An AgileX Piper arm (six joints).
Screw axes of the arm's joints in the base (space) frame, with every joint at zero. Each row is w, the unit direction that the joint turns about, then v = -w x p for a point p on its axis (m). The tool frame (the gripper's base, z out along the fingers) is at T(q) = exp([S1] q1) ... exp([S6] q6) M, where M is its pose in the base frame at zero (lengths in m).
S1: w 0 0 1 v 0 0 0
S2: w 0 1 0 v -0.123 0 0
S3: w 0 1 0 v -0.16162 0 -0.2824
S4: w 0.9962 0 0.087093 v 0 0.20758 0
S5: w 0 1 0 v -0.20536 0 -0.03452
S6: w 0.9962 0 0.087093 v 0 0.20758 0
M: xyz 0.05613 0 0.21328 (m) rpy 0 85 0 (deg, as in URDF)
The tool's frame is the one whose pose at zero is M.
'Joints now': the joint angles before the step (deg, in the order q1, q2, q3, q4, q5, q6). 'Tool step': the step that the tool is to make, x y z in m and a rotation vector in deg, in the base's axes. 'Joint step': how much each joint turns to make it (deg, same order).
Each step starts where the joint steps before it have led.
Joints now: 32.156 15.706 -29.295 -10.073 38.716 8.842
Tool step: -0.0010 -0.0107 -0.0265 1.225 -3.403 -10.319
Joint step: -11.219 -5.135 7.134 -0.158 -5.672 0.030
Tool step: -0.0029 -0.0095 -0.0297 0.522 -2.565 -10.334
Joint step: -11.011 -5.610 7.275 -0.116 -4.329 0.148
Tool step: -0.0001 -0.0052 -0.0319 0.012 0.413 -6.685
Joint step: -7.097 -3.940 6.824 0.032 -2.504 0.136
